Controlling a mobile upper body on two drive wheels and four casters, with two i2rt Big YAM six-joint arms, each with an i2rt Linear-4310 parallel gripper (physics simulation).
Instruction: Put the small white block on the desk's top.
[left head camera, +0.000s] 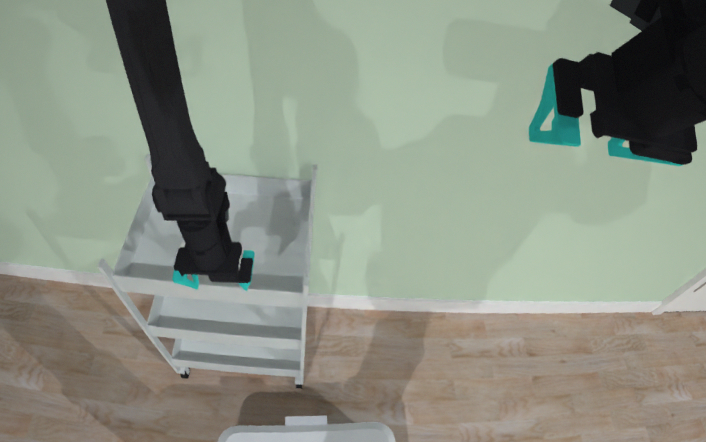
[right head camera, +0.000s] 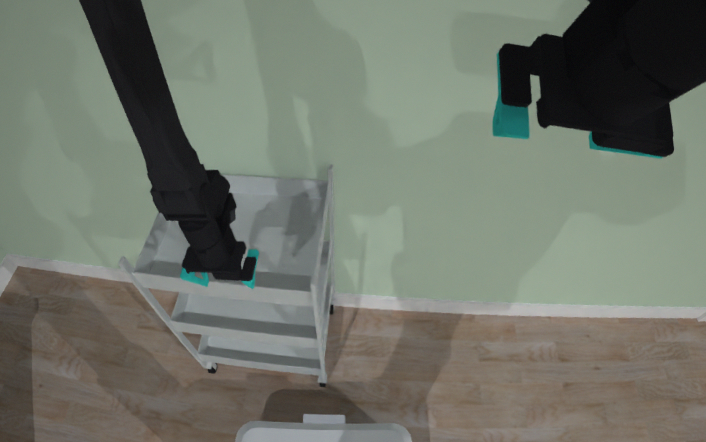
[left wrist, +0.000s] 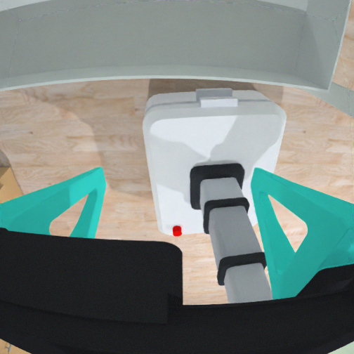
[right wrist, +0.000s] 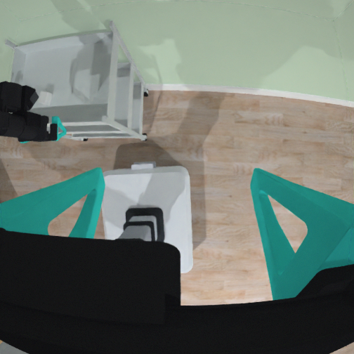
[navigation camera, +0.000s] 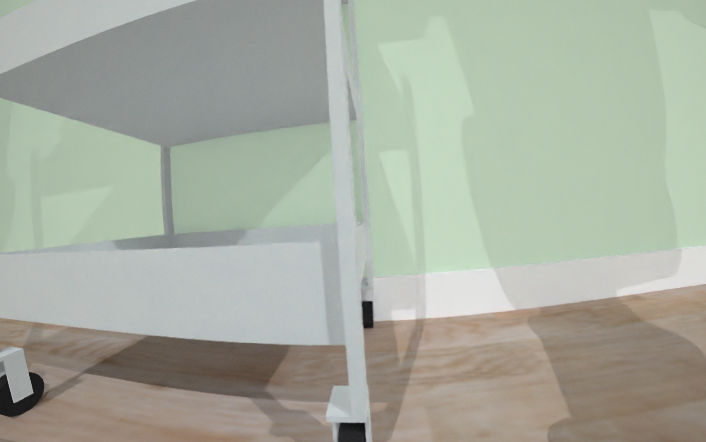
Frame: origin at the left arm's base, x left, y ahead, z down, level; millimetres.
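Where they show: left gripper, fingertip midpoint: (left head camera: 221, 286) (right head camera: 230, 284); right gripper, fingertip midpoint: (left head camera: 571, 142) (right head camera: 544, 135).
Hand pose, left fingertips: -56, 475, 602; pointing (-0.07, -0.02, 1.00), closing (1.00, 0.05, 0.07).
Observation:
After its pixels a point has its place, as x, y, z.
The small white block (right wrist: 45, 98) lies in the top tray of a white trolley (left head camera: 270, 296) @(-143, 511, 705) (right head camera: 283, 295) @(-147, 511, 707) (left wrist: 160, 45) (right wrist: 114, 75) (navigation camera: 339, 156) @(-216, 496, 1160) in the right wrist view; in both head views it does not show, with my left arm over that part of the tray. My left gripper (left head camera: 221, 286) @(-56, 475, 602) (right head camera: 229, 285) @(-56, 475, 602) (left wrist: 177, 175) is open and empty, above the trolley's near edge. In the left wrist view the block does not show. My right gripper (left head camera: 593, 149) @(-453, 359, 127) (right head camera: 565, 144) @(-453, 359, 127) (right wrist: 177, 176) is open and empty, well to the right of the trolley. The desk does not show.
My white wheeled base (left head camera: 307, 434) @(-226, 290, 1150) (right head camera: 323, 433) @(-226, 288, 1150) (left wrist: 215, 140) (right wrist: 172, 200) stands close before the trolley. A green wall (left head camera: 416, 234) @(-575, 832, 904) (navigation camera: 547, 156) @(-628, 828, 1101) is behind the trolley. A brown object (left wrist: 7, 185) shows at the left edge of the left wrist view.

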